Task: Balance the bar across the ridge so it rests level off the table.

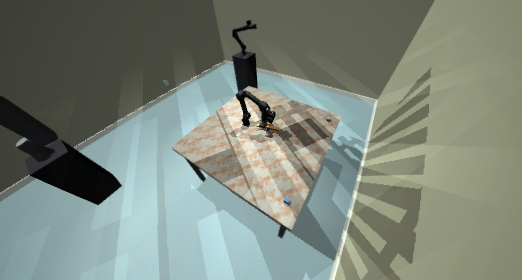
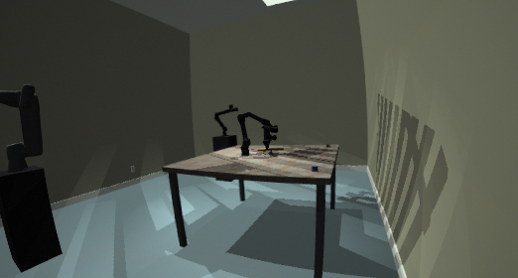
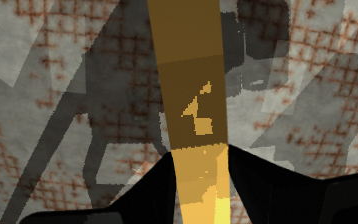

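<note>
The long yellow bar is 30 mm ahead of my gripper tip and 10 mm to the left of it. Also, from my gripper tip: small green cube: 520 mm ahead, 470 mm to the left, 30 mm below; then small blue cube: 530 mm to the right, 520 mm ahead, 30 mm below.
</note>
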